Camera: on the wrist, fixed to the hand. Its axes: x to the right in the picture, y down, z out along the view.
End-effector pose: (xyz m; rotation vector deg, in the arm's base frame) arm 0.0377 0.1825 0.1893 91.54 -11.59 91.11
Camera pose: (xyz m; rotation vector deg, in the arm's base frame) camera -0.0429 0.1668 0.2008 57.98 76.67 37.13
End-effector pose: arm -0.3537 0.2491 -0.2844 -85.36 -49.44 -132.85
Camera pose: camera -0.3505 0.1662 -0.2858 -5.52 101.81 102.16
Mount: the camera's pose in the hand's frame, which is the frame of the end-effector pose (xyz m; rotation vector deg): -0.0111 0.0668 -0.0479 23.55 25.50 -87.98
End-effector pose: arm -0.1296 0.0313 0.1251 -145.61 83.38 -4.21
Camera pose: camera -0.1989 0.0005 0.1587 -150.88 -40.00 -58.87
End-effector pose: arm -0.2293 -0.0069 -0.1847 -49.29 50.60 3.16
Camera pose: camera -0.2931 0.0088 -0.2354 -55.65 23.13 -93.84
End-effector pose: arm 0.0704 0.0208 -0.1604 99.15 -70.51 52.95
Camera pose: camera -0.0018 0.0547 -0.1377 110.90 39.48 27.56
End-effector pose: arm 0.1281 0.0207 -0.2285 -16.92 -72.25 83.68
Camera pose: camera 0.1306 0.0499 -0.3061 30.54 -26.28 12.94
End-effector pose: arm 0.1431 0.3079 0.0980 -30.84 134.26 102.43
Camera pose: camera 0.1337 0.2795 0.1754 -113.55 79.24 26.28
